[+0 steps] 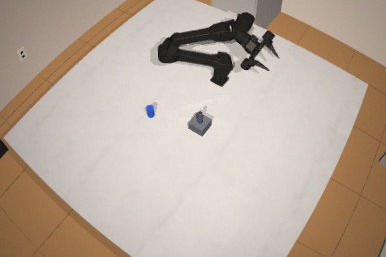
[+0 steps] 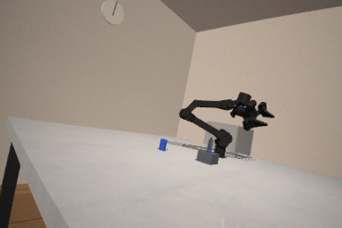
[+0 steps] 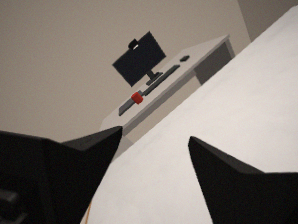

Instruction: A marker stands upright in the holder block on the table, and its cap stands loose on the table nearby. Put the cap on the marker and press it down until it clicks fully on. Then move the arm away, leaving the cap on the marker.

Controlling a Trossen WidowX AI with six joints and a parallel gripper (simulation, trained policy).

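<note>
My gripper tip is now 360 mm to the left of the blue cap, 340 mm short of it and 210 mm above it. Round my gripper tip: grey holder block (270 mm ahead, 210 mm below, 160 mm to the right).
</note>
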